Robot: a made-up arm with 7 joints.
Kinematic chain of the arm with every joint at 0, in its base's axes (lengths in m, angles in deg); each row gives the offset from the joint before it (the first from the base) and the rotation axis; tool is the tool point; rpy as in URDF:
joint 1: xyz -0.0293 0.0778 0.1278 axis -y
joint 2: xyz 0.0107 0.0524 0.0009 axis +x
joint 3: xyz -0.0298 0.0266 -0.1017 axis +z
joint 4: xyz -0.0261 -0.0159 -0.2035 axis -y
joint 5: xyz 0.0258 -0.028 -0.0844 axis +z
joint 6: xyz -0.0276 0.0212 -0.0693 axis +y
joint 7: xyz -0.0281 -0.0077 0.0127 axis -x
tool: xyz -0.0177 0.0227 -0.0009 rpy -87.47 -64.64 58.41
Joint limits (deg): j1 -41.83..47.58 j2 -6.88..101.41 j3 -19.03..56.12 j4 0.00..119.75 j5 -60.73..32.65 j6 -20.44..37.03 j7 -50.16..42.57
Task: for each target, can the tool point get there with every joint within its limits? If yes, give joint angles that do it. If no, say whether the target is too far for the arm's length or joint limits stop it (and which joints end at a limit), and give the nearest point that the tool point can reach.
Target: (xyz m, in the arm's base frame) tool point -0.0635 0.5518 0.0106
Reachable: yes | joints -8.82 67.76 44.81 32.22 -18.17 -2.02 -25.45
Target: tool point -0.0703 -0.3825 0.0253
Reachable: no: joint limits stop it (at a limit: joint 1, joint 2, joint 3, joint 4, joint 5, joint 6, joint 7) | nearest point -0.1196 0.0244 -0.1267 | short by 0.437 m
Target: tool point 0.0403 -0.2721 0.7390
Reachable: no: too far | nearest point -0.0090 0.3026 0.3057 | short by 0.721 m
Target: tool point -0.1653 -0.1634 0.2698
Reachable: no: joint limits stop it (at a limit: joint 1, joint 2, joint 3, joint 4, joint 5, joint 6, joint 7) | nearest point -0.1811 0.0562 -0.1007 | short by 0.431 m
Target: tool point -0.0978 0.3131 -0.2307
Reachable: yes | joints -21.99 20.30 -8.74 49.32 -46.35 -0.40 11.24
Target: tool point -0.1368 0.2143 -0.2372
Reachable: yes | joints -29.69 5.15 20.90 81.74 5.99 -5.19 -7.73
